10 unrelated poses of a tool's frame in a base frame.
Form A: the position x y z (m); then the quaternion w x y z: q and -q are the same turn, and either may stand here.
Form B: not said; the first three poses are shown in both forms.
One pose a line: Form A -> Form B
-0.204, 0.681, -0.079, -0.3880, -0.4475, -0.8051, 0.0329 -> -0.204, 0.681, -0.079, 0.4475, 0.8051, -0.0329, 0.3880
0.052, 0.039, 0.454, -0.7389, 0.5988, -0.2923, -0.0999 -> 0.052, 0.039, 0.454, -0.5988, 0.2923, 0.0999, 0.7389
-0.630, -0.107, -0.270, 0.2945, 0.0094, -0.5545, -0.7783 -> -0.630, -0.107, -0.270, 0.0094, -0.5545, -0.7783, 0.2945
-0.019, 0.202, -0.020, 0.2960, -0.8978, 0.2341, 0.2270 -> -0.019, 0.202, -0.020, -0.8978, 0.2341, 0.2270, 0.2960
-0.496, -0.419, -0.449, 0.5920, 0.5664, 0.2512, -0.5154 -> -0.496, -0.419, -0.449, 0.5664, 0.2512, -0.5154, 0.5920
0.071, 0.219, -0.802, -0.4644, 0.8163, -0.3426, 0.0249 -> 0.071, 0.219, -0.802, -0.8163, 0.3426, -0.0249, 0.4644
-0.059, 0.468, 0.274, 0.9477, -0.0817, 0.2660, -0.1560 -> -0.059, 0.468, 0.274, -0.0817, 0.2660, -0.1560, 0.9477
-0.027, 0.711, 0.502, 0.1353, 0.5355, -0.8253, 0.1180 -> -0.027, 0.711, 0.502, 0.5355, -0.8253, 0.1180, 0.1353
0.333, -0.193, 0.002, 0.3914, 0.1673, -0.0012, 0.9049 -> 0.333, -0.193, 0.002, 0.1673, -0.0012, 0.9049, 0.3914
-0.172, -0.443, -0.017, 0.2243, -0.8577, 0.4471, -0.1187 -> -0.172, -0.443, -0.017, -0.8577, 0.4471, -0.1187, 0.2243
